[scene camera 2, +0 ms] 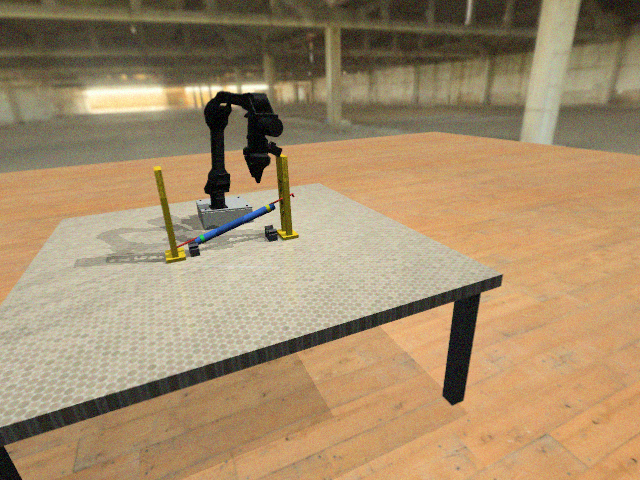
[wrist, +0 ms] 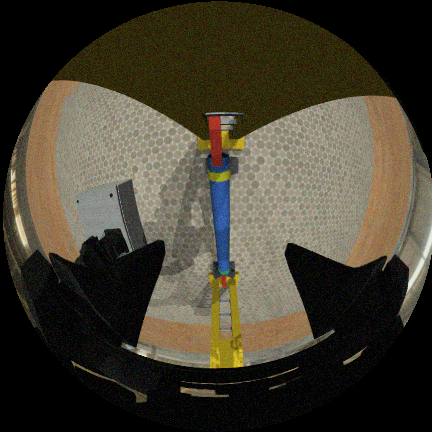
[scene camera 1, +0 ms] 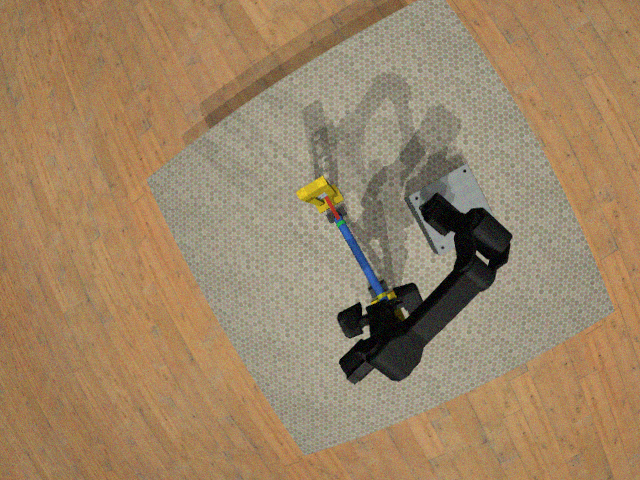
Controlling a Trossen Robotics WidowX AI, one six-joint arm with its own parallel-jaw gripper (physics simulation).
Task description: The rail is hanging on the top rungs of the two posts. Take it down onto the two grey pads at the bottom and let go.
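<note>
The blue rail slopes between the two posts. Its green-banded end is low, at the grey pad by the left post in scene camera 2. Its yellow-banded end is high, well above the other grey pad, with its red tongue inside the right post. Whether that tongue rests on a rung is unclear. My gripper is open and empty, above the rail near its high end. In scene camera 1 the arm hides most of the post there.
The arm's grey base plate stands to one side of the rail. The right post's top rises close beside the gripper in scene camera 2. The left post stands upright at the rail's low end. The table edge shows in scene camera 2.
</note>
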